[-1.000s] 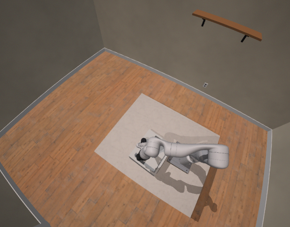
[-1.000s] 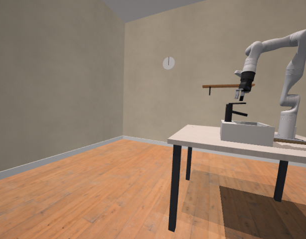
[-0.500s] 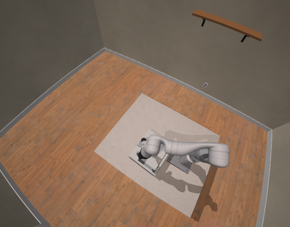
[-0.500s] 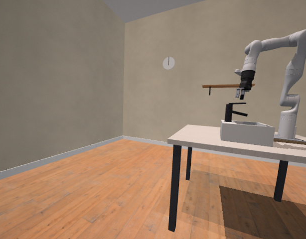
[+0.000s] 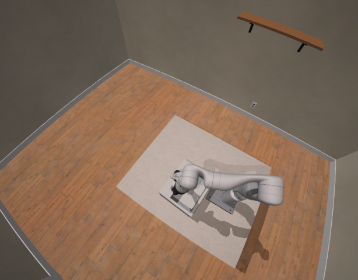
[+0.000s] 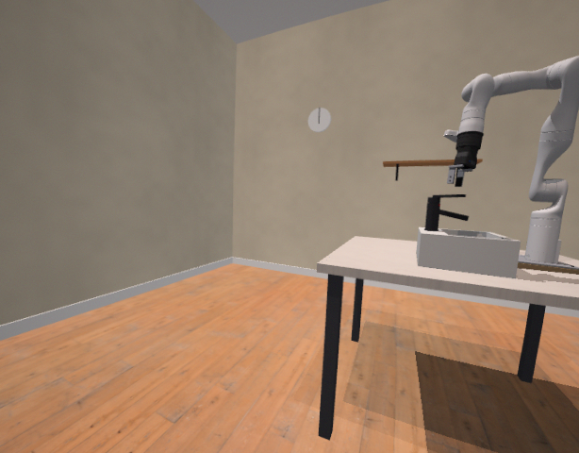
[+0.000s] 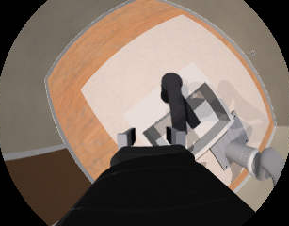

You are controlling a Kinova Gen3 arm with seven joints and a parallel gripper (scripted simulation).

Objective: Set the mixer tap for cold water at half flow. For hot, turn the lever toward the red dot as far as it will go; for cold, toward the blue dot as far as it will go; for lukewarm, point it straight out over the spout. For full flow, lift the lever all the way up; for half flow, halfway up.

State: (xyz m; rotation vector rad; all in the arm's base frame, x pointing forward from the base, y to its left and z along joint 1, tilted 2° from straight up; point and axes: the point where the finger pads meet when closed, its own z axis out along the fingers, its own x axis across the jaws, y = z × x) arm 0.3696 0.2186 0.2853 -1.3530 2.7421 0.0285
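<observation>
Right now the lever is 70 mm to the right of my hand, 50 mm below it and 10 mm ahead of it. From my hand the other things lie so: white sink basin (290 mm below, 90 mm to the right, 60 mm behind).
</observation>
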